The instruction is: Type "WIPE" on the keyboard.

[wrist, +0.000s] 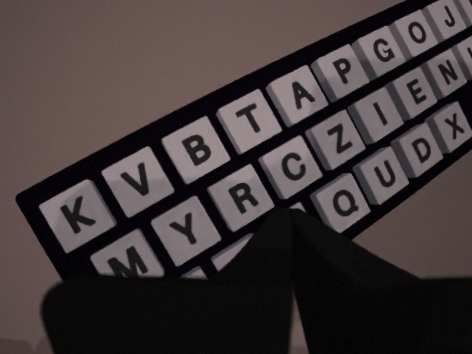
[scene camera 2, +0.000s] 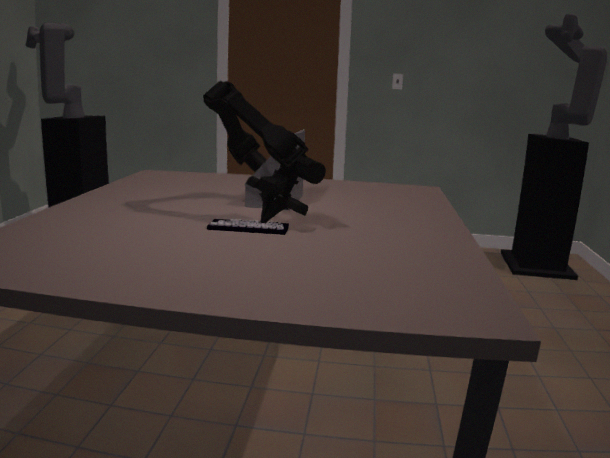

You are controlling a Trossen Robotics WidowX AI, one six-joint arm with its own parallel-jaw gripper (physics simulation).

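Frame: origin at the arm's base, x ahead, y left, z up, level; millimetres.
Seen in the pictures: gripper, fingertip midpoint: (wrist: 285,221) (scene camera 2: 262,223); arm's base, origin of the base link: (scene camera 2: 263,168).
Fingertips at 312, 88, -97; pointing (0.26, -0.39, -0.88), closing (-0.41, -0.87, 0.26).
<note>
Pixels of each thing's top centre, then the offset from my fingertips to it, as dx, dy, dz. Level surfaces: height alone.
- black keyboard, middle of its top: (wrist: 350,132) (scene camera 2: 248,222) +18, -34, +3
- Q key, middle of its top: (wrist: 344,203) -3, -21, +3
- I key, middle of its top: (wrist: 380,114) +19, -49, +3
- P key, middle of its top: (wrist: 344,70) +39, -43, +3
- E key, middle of its top: (wrist: 416,91) +21, -69, +3
- table, its level: dz -13
A black keyboard (scene camera 2: 248,230) (wrist: 45,250) with pale keys lies flat on the table; in the wrist view it runs diagonally up to the right. My gripper (scene camera 2: 263,221) (wrist: 285,221) is shut with nothing between its fingers. Its tips are at the bottom-row key left of the Q key (wrist: 345,202), whose letter is hidden behind the fingers. Whether the tips touch that key I cannot tell. The I key (wrist: 383,114), P key (wrist: 342,70) and E key (wrist: 416,92) show up and to the right of the fingertips. The W key's letter does not show.
The table (scene camera 2: 300,280) carries the arm's grey mount (scene camera 2: 253,196) behind the keyboard. Two grey arms stand on black pedestals (scene camera 2: 75,160) (scene camera 2: 549,205) beyond the table, at left and right. A brown door (scene camera 2: 283,60) is in the wall behind.
</note>
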